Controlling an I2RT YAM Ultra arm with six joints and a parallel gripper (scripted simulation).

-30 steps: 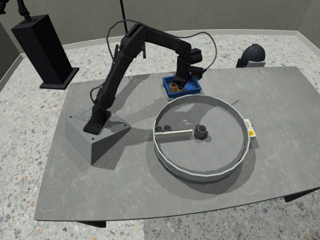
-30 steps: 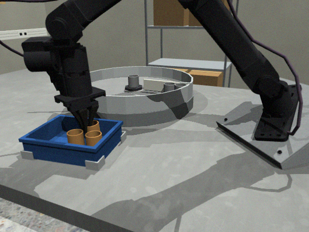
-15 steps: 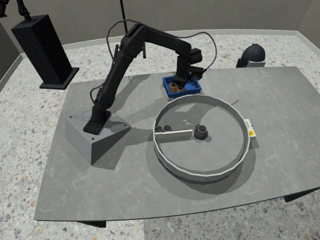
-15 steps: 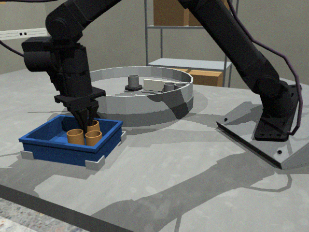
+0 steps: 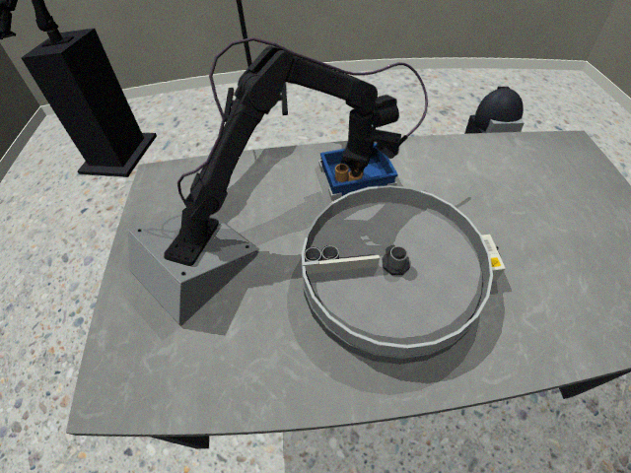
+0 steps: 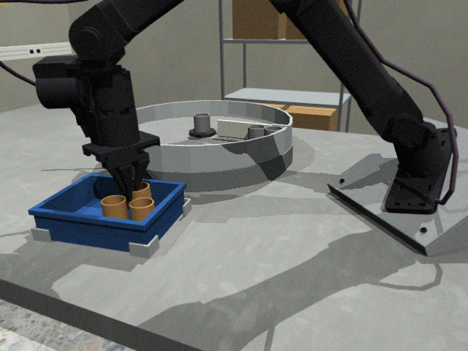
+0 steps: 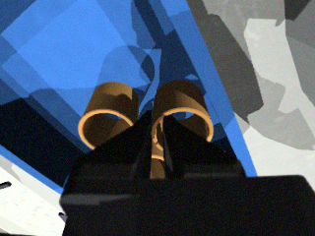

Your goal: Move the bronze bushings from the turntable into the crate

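The blue crate is 3 cm to the left of my hand and 2 cm below it. From my hand the other things lie so: turntable 30 cm to the right, 12 cm ahead, 1 cm above.
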